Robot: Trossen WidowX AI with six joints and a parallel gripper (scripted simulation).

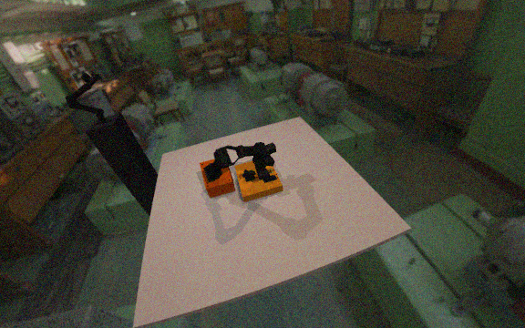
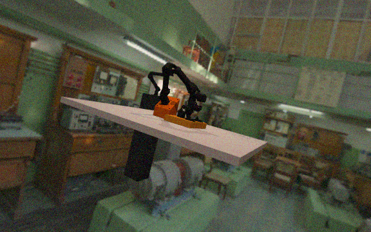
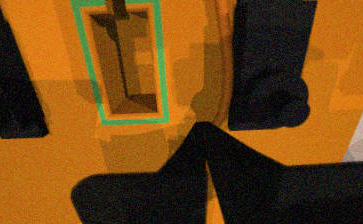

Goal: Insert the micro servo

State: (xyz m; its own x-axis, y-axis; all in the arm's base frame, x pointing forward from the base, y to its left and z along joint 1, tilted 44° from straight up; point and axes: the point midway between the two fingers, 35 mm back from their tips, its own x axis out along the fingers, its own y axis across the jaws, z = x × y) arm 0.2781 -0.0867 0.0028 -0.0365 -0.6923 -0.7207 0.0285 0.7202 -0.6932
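Right now the orange deck is 70 mm behind my gripper tip, 40 mm to the left of it and 30 mm below it.
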